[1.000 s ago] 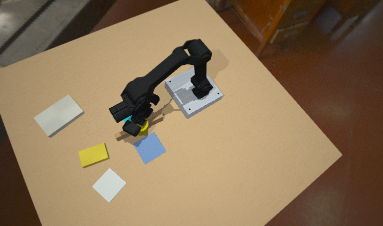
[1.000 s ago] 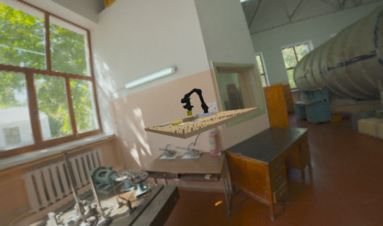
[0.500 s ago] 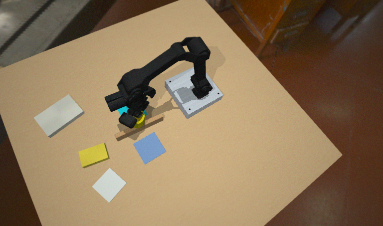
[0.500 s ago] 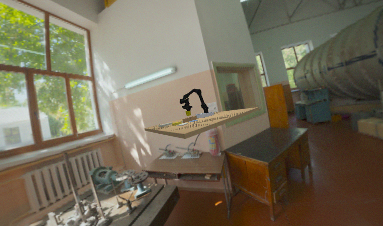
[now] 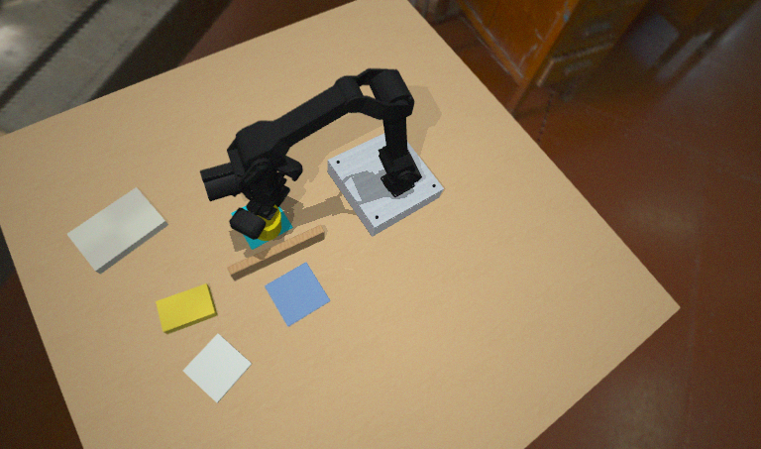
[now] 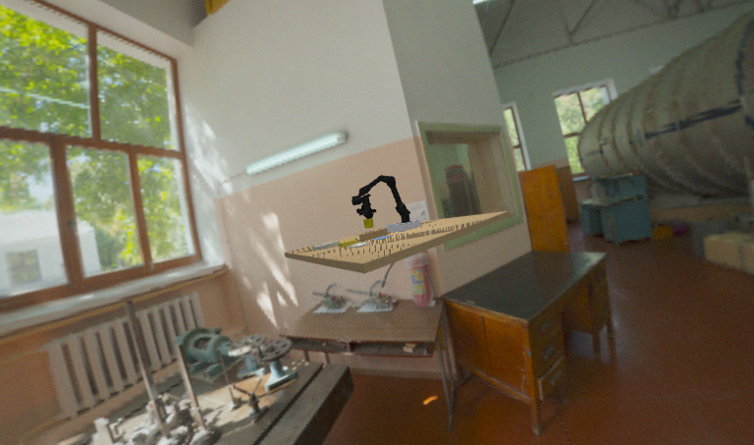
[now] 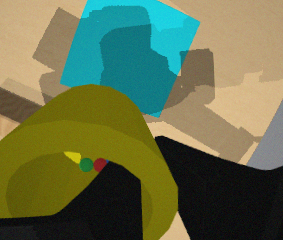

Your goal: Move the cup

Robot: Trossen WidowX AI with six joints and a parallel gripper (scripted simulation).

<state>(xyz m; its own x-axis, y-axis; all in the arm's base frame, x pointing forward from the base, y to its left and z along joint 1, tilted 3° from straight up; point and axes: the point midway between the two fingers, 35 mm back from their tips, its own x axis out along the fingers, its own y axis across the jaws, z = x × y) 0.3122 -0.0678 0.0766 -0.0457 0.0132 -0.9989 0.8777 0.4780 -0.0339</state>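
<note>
Right now my gripper tip is 12 cm above the cyan pad, 4 cm to the left of it and 2 cm short of it. From my gripper tip the other things lie so: cup (2 cm ahead, 1 cm to the left); then thin wooden bar (10 cm below, 6 cm to the left, 3 cm ahead); then red marble (3 cm to the left, 2 cm below, 2 cm ahead).
</note>
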